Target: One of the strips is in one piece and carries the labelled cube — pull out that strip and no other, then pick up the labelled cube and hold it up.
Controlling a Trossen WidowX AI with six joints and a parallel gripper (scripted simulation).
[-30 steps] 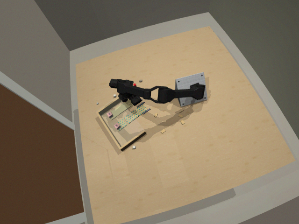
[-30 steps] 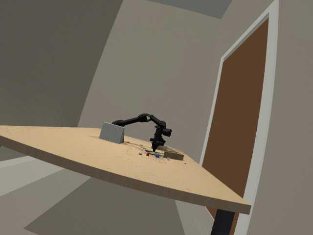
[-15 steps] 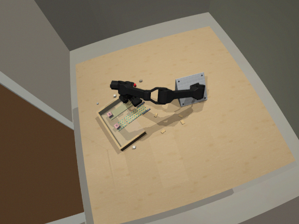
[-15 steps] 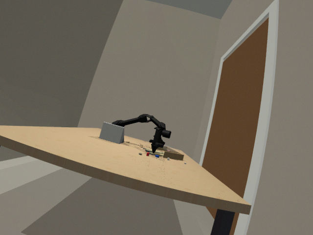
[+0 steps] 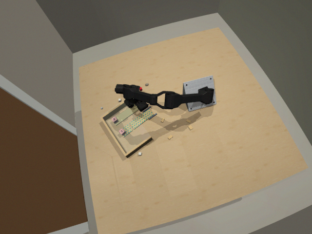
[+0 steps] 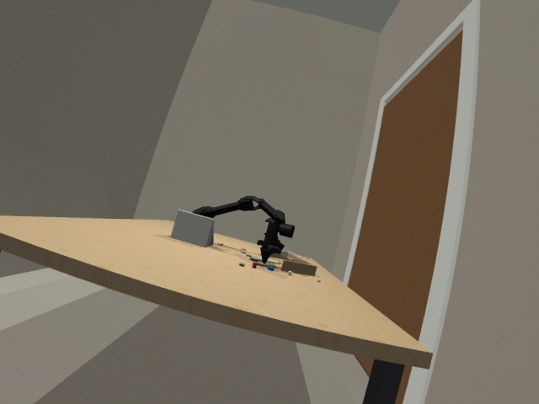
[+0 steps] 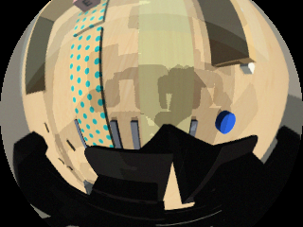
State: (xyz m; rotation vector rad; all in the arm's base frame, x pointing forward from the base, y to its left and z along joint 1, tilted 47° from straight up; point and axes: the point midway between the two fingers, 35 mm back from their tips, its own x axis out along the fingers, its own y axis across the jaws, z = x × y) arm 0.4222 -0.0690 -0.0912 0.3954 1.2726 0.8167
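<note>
Now: the blue disc 3 cm ahead of my gripper tip and 8 cm to the right of it. From my gripper tip the other things lie so: red cylinder 5 cm behind, 12 cm to the right, 1 cm above.
</note>
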